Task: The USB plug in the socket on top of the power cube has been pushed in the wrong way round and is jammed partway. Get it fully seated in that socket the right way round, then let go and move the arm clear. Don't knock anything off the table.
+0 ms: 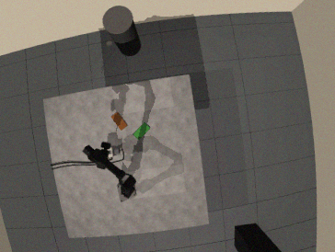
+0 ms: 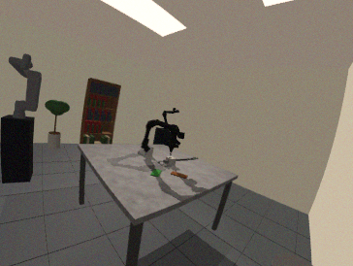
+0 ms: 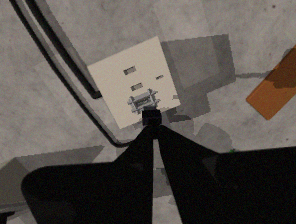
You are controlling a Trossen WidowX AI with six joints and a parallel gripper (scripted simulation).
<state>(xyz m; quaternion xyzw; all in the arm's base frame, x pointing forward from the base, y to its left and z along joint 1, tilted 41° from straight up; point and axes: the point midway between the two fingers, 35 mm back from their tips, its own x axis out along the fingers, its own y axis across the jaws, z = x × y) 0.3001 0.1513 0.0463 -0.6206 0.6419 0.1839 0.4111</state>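
The dark USB plug lies 20 mm below my gripper tip. The rest, counted from my gripper tip: orange block: 240 mm ahead, 60 mm to the right, 130 mm below; green block: 150 mm ahead, 240 mm to the right, 130 mm below.
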